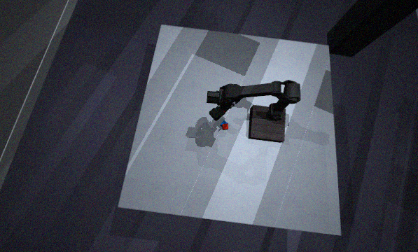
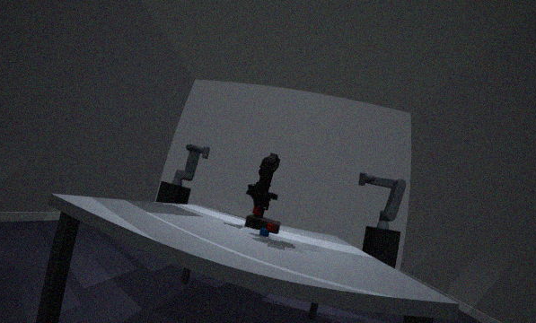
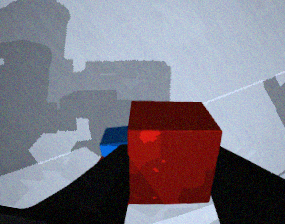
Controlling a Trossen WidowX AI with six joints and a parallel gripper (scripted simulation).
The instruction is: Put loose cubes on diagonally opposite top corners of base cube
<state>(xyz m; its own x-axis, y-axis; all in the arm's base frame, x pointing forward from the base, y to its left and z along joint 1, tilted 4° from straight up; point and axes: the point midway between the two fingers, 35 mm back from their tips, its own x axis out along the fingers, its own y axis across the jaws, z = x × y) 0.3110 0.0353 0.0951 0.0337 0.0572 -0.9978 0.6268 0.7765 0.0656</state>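
Right now the blue cube is 10 cm below my gripper tip, 5 cm to the left of it and 3 cm behind it. Round my gripper tip: red cube (right at my gripper tip).
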